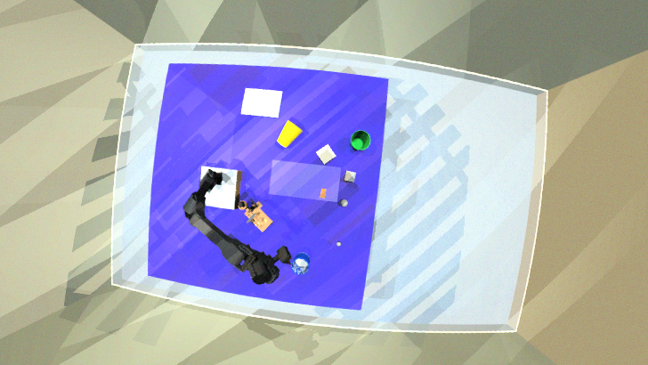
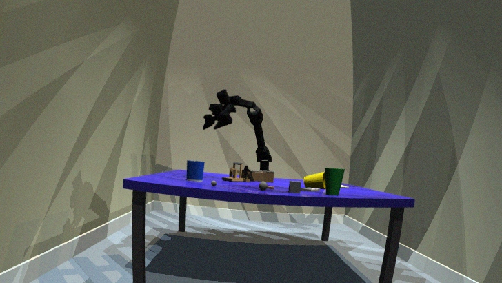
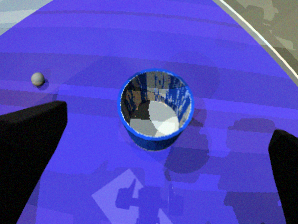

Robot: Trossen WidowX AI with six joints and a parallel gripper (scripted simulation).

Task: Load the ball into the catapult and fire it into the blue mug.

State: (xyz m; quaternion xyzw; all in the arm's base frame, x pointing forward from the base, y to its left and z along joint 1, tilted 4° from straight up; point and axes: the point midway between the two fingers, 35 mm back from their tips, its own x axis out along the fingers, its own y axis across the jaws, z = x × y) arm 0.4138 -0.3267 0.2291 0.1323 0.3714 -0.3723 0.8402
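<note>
Now: gripper tip 27 cm past the black ball, 23 cm to the right of it and 21 cm above it. The rest, counted from my gripper tip: blue mug (24 cm below, 6 cm ahead, 5 cm to the right); then wooden catapult (22 cm below, 21 cm behind, 20 cm to the left); then catapult frame (20 cm behind, 19 cm below, 17 cm to the left).
</note>
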